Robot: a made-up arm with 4 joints.
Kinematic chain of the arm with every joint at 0, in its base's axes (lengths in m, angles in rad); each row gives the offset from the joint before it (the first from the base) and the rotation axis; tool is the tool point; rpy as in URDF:
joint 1: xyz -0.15 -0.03 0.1 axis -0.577 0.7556 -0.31
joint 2: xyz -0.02 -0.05 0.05 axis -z
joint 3: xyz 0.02 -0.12 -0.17 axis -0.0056 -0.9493 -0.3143
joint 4: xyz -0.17 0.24 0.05 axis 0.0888 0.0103 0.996
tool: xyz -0.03 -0.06 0.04 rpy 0 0 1.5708
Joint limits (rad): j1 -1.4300..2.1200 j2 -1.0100..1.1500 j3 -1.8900..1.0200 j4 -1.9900..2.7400
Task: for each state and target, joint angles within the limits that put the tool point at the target. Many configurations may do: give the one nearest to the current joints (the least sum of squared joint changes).
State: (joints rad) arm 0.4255 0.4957 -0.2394 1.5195
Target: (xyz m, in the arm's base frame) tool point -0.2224 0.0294 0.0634
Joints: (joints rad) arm 0.0675 0.4238 -0.0006 1.4229
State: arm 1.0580 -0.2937 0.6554 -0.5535
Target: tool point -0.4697 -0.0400 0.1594
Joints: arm 1.0599 -0.9662 0.9214 -0.9772
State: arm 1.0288 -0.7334 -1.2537 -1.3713
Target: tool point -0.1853 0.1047 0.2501
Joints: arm 0.7301 -0.0674 -0.9269 -1.7555
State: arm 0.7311 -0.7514 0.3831 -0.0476
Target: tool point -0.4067 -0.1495 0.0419
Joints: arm 0.4110 -0.9780 0.6637 -0.2586
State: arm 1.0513 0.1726 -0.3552 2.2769
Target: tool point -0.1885 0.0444 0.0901
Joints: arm 0.9737 0.3357 -0.3710 1.8834
